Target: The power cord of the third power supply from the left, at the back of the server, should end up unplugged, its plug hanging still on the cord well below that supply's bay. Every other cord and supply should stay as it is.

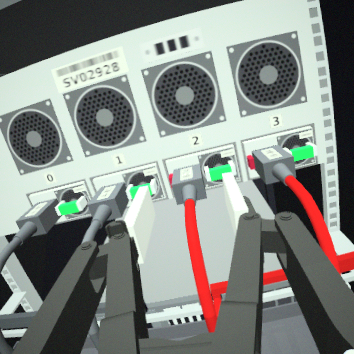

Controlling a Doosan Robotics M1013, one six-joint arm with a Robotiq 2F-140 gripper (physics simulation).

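Frame: origin at the arm's base, x right, y down, z ahead, level; millimetres.
Where they show: gripper, fingertip midpoint: [187,194].
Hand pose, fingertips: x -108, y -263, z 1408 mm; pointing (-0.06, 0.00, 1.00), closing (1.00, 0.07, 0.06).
After its pixels a point has its place.
The third power supply from the left [174,161] @(z 1479, x -124, y -272 mm), labelled 2, has a grey plug [189,183] @(z 1434, x -107, y -261 mm) seated at its inlet. Its red cord [192,237] @(z 1364, x -105, y -249 mm) runs down between the fingers. My gripper [187,194] @(z 1408, x -108, y -263 mm) is open, its two white finger pads standing partly apart. The left pad is left of the plug, near the green tab of supply 1. The right pad is right of the plug, just under the green tab [220,173] @(z 1463, x -79, y -254 mm) of supply 2. Gaps show between the pads and the plug. How deep the pads reach beside the plug is hard to tell.
Grey plugs [37,217] @(z 1423, x -265, y -262 mm) [106,201] @(z 1429, x -188, y -262 mm) sit at supplies 0 and 1, with grey cords. Another plug [272,163] @(z 1440, x -31, y -262 mm), with a red cord [311,210] @(z 1370, x -22, y -249 mm), sits at supply 3, right of the right finger. A red bar [277,276] @(z 1428, x -43, y -143 mm) crosses below. The perforated rack post [327,135] @(z 1521, x 53, y -251 mm) stands at the right.
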